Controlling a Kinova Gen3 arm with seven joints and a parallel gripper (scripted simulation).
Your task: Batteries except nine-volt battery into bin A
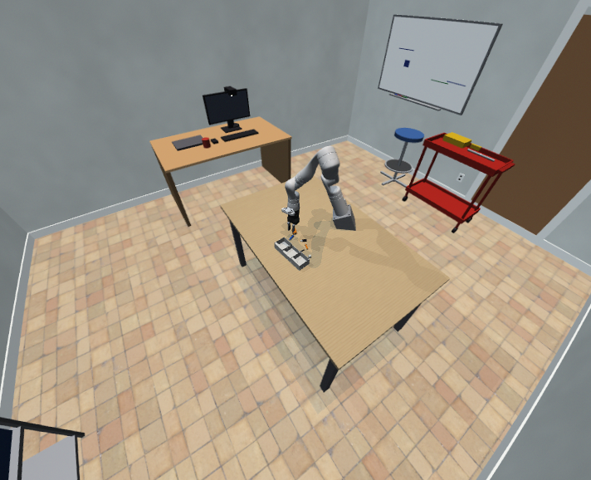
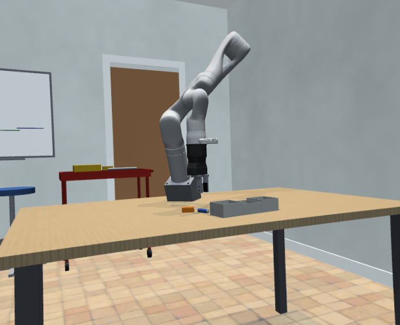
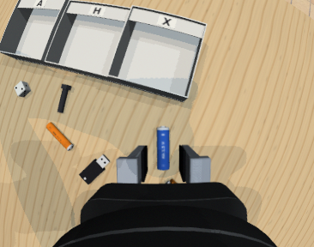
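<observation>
Right now the blue cylindrical battery is 9 cm below my hand. Also, from my hand: black USB stick 9 cm below, 7 cm to the left, 5 cm behind; orange cylindrical battery 13 cm to the left, 9 cm below, 3 cm behind; orange nine-volt battery 8 cm below, 5 cm behind, 3 cm to the right.
</observation>
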